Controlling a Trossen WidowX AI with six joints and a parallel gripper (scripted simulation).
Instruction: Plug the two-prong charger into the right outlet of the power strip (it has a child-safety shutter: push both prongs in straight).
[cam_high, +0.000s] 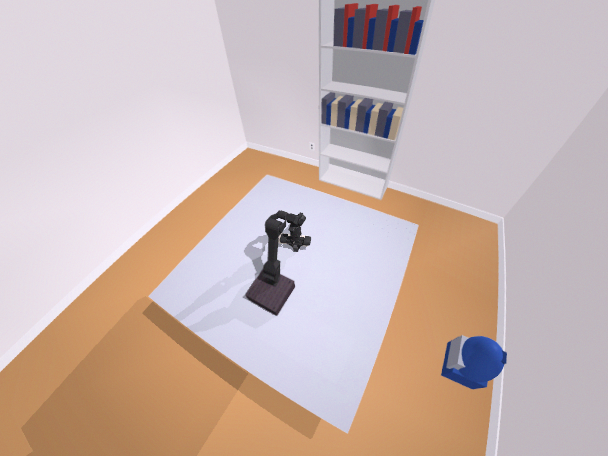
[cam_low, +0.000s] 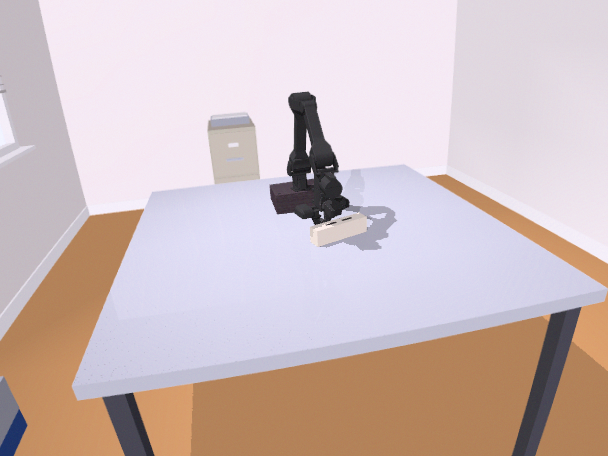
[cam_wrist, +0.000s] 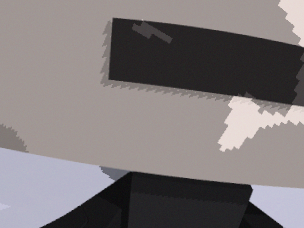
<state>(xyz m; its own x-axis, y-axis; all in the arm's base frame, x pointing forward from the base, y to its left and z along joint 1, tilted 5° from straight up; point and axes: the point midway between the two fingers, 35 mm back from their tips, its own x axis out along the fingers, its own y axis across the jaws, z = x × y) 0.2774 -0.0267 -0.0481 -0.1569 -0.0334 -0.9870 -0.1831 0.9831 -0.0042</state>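
The black two-prong charger is 2 cm ahead of my gripper tip and 1 cm above it.
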